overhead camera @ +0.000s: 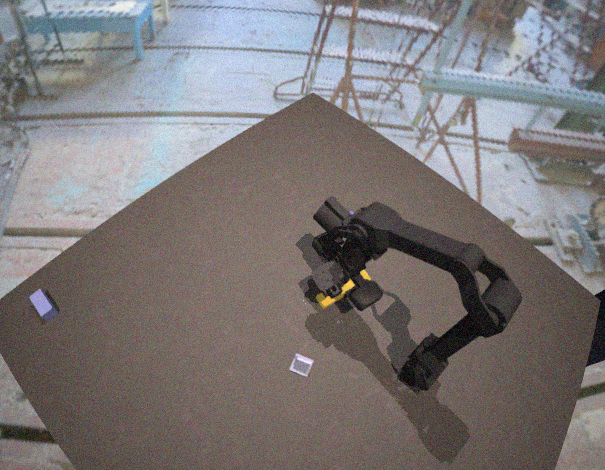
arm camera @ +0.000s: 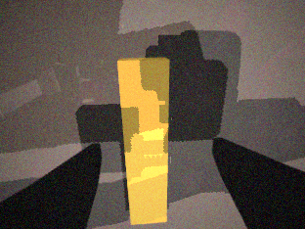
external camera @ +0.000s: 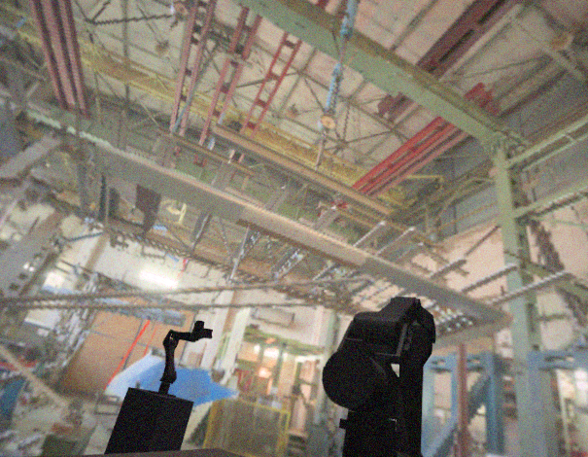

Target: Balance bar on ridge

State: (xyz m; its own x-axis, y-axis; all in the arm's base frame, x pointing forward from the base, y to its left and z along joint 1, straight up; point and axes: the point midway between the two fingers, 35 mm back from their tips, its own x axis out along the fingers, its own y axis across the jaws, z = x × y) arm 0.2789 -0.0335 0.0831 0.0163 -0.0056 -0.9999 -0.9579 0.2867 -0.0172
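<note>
The yellow bar lies 10 mm behind my gripper tip, 30 mm to the right of it and 40 mm below it.
</note>
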